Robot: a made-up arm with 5 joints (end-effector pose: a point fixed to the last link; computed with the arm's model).
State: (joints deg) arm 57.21 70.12 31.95 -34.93 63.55
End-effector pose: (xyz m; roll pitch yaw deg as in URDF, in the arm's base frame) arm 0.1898 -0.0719 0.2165 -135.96 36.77 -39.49
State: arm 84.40 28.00 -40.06 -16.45 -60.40
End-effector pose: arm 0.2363 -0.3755 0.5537 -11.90 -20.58 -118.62
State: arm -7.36 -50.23 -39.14 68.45 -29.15
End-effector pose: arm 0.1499 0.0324 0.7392 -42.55 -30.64 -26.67
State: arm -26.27 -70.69 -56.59 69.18 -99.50
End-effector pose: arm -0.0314 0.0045 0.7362 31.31 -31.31 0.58
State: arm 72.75 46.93 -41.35 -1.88 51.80
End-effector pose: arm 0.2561 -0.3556 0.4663 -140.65 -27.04 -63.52
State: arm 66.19 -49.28 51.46 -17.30 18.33
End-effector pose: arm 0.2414 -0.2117 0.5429 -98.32 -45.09 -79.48
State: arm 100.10 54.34 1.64 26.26 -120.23
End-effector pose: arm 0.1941 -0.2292 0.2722 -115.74 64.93 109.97
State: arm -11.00 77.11 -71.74 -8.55 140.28
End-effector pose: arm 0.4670 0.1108 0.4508 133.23 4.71 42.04
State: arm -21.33 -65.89 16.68 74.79 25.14
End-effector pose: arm 0.2039 0.0343 0.6562 -113.09 -5.91 15.48
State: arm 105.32 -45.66 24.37 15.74 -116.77
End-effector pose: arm 0.1706 -0.2481 0.6214 27.50 22.81 -120.49
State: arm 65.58 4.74 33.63 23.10 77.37
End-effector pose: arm 0.2516 -0.2238 0.3987 -145.29 33.69 -40.77
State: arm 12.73 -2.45 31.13 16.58 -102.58
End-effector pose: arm 0.3668 0.0219 0.4114 -24.22 61.98 -60.80
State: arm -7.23 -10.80 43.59 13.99 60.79
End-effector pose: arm 0.3450 0.0297 0.4261 -140.41 16.74 20.57
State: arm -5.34 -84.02 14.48 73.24 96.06
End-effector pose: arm 0.1543 0.0178 0.7264 174.90 -12.15 33.31
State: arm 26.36 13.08 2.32 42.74 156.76
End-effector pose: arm 0.4309 -0.0864 0.4703 172.99 59.62 38.05
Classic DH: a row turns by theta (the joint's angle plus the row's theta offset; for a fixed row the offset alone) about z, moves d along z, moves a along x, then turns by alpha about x. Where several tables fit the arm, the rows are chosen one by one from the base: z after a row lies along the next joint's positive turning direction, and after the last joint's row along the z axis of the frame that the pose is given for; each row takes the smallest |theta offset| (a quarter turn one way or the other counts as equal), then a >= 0, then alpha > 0; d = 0 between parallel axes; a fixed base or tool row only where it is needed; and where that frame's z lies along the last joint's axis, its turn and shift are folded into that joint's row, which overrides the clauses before.
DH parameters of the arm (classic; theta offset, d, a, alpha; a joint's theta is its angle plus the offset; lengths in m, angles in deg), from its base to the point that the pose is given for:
base (fixed): -10.19 0 0.13 180
joint 1: -10.19 -0.478 -0.001 90
joint 2: -64.13 0 0.11 0
joint 3: 64.42 0 0.201 0
joint 4: 89.71 0.063 0.025 -90
joint 5: -7.25 -0.0625 0.0242 106.81
tool (fixed): -117.64 -0.0327 0 0

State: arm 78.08 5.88 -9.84 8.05 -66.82
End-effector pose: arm 0.2672 -0.3063 0.5190 -24.17 10.32 -109.74
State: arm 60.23 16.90 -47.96 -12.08 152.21
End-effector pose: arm 0.3300 -0.2258 0.7072 102.88 -24.21 -28.76
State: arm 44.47 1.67 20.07 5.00 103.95
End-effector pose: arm 0.3630 -0.1940 0.4842 179.33 11.69 -14.40
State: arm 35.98 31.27 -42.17 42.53 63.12
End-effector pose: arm 0.4079 -0.1948 0.5361 -145.80 2.44 -22.06
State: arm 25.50 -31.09 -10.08 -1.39 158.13
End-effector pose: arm 0.3173 -0.0263 0.7633 99.12 -21.52 3.40
